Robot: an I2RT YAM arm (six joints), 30 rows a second.
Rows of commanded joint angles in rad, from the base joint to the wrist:
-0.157 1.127 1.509 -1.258 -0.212 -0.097
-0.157 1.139 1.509 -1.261 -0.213 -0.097
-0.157 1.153 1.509 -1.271 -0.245 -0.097
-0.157 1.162 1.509 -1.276 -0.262 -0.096
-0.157 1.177 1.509 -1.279 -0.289 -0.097
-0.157 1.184 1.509 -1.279 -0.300 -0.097
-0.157 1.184 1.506 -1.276 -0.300 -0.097
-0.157 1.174 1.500 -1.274 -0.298 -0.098
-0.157 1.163 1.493 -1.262 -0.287 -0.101
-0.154 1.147 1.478 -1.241 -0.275 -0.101
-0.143 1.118 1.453 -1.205 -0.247 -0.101
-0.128 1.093 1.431 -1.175 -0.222 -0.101
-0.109 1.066 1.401 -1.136 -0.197 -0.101
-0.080 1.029 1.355 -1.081 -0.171 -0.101
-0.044 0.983 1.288 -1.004 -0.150 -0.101
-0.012 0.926 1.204 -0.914 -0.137 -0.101
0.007 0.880 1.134 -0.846 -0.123 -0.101
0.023 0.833 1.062 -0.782 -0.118 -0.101
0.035 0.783 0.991 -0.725 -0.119 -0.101
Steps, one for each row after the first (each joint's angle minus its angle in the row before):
0.000 0.012 0.000 -0.003 -0.001 0.000
0.000 0.014 0.000 -0.010 -0.032 0.000
0.000 0.009 0.000 -0.005 -0.017 0.001
0.000 0.015 0.000 -0.003 -0.027 -0.001
0.000 0.007 0.000 0.000 -0.011 0.000
0.000 0.000 -0.003 0.003 0.000 0.000
0.000 -0.010 -0.006 0.002 0.002 -0.001
0.000 -0.011 -0.007 0.012 0.011 -0.003
0.003 -0.016 -0.015 0.021 0.012 0.000
0.011 -0.029 -0.025 0.036 0.028 0.000
0.015 -0.025 -0.022 0.030 0.025 0.000
0.019 -0.027 -0.030 0.039 0.025 0.000
0.029 -0.037 -0.046 0.055 0.026 0.000
0.036 -0.046 -0.067 0.077 0.021 0.000
0.032 -0.057 -0.084 0.090 0.013 0.000
0.019 -0.046 -0.070 0.068 0.014 0.000
0.016 -0.047 -0.072 0.064 0.005 0.000
0.012 -0.050 -0.071 0.057 -0.001 0.000

